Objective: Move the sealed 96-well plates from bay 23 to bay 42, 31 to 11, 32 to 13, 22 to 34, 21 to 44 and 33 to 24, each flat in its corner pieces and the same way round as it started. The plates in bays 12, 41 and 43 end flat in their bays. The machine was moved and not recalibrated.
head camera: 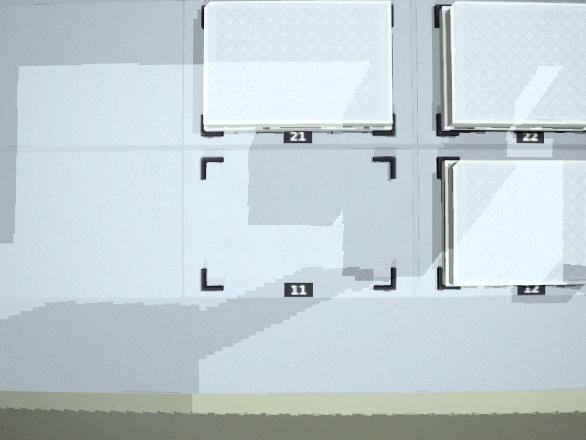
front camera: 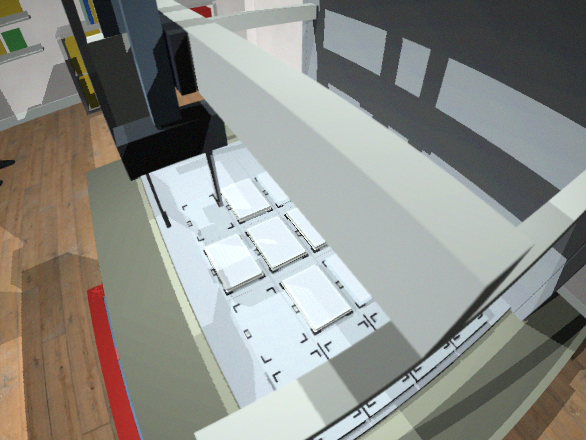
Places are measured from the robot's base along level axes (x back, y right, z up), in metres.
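Pixels of known places: gripper, between the fingertips: [front camera: 192, 211]; robot's base, origin of its link: [head camera: 202, 281] [front camera: 183, 206].
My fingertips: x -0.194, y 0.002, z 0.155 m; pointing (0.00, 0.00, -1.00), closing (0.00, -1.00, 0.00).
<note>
For each thing: its top centre in the pictures, then the offset to it from my fingertips. "pt": a spot on its surface instead.
- Bay 11, a spot on its surface: [head camera: 295, 200] pt dx +0.129, dy -0.059, dz -0.155 m
- bay 21, a spot on its surface: [head camera: 295, 90] [front camera: 237, 199] pt dx +0.130, dy -0.131, dz -0.141 m
- bay 22, a spot on its surface: [head camera: 500, 85] pt dx -0.006, dy -0.135, dz -0.141 m
- bay 12, a spot on its surface: [head camera: 500, 225] pt dx -0.006, dy -0.043, dz -0.141 m
- bay 23, a spot on its surface: [front camera: 316, 298] pt dx -0.208, dy -0.149, dz -0.141 m
- bay 31, a spot on its surface: [front camera: 273, 189] pt dx +0.115, dy -0.227, dz -0.141 m
- bay 32, a spot on its surface: [front camera: 306, 230] pt dx -0.048, dy -0.226, dz -0.141 m
- bay 33, a spot on its surface: [front camera: 348, 281] pt dx -0.209, dy -0.227, dz -0.141 m
- Bay 13, a spot on its surface: [front camera: 272, 330] pt dx -0.218, dy -0.045, dz -0.155 m
My gripper [front camera: 194, 215] is open and empty, its two thin jaws hanging above the deck by bay 11. It does not show in the head view. Bay 11 [head camera: 295, 200] has four black corner pieces and no plate. Sealed white plates lie in bay 21 [front camera: 246, 200] [head camera: 295, 90], bay 22 [front camera: 276, 242] [head camera: 500, 85] and bay 12 [front camera: 233, 262] [head camera: 500, 225]. In the front view, the plate in bay 23 [front camera: 316, 298] is whole, while those in bay 31 [front camera: 273, 189], bay 32 [front camera: 306, 230] and bay 33 [front camera: 348, 281] are partly covered by the beam. The beam hides bays 41 to 43.
A wide pale gantry beam [front camera: 350, 175] crosses the front view above the deck. Bay 13 [front camera: 272, 330] shows corner pieces and no plate. A pale front rail [front camera: 270, 410] [head camera: 350, 404] edges the deck. A dark wall with pale panels stands behind.
</note>
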